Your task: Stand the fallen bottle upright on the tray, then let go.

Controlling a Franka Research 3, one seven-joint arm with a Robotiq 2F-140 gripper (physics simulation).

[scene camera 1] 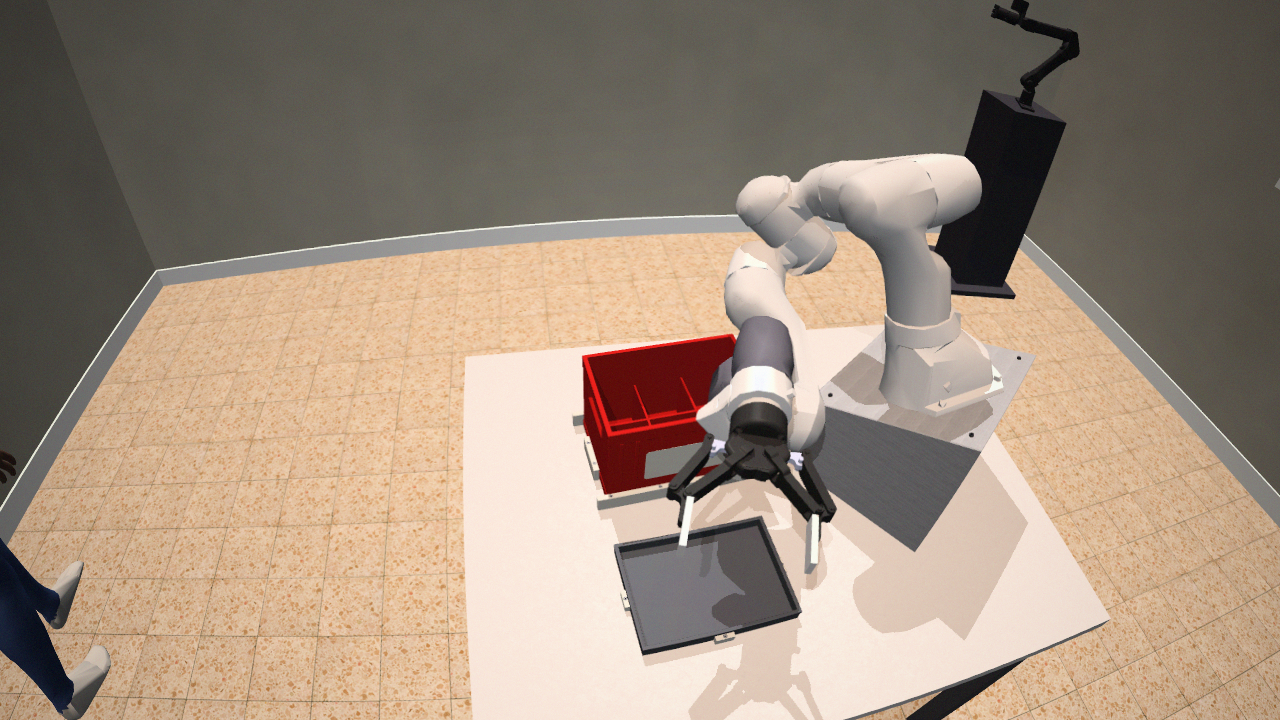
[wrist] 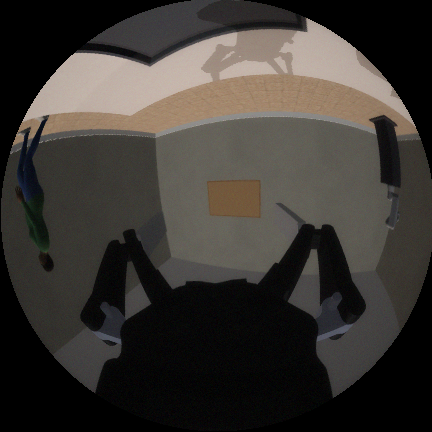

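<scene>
The dark grey tray (scene camera 1: 671,608) (wrist: 165,30) lies on the white table, with a shadow of the arm across its right part. The bottle does not show in either view. My gripper (scene camera 1: 748,557) (wrist: 218,217) is wide open with nothing between its fingers. It is raised above the table and held sideways, facing the wall in the wrist view. In the scene view its left finger overlaps the tray's back rim, and its right finger appears to the right of the tray.
A red crate (scene camera 1: 622,461) with dividers stands behind the tray, partly hidden by the arm. The white table (scene camera 1: 528,537) carries a grey panel (scene camera 1: 904,474) beside the robot base. A black pedestal (scene camera 1: 1002,188) (wrist: 389,155) stands beyond. A person (scene camera 1: 31,626) (wrist: 37,210) is on the left.
</scene>
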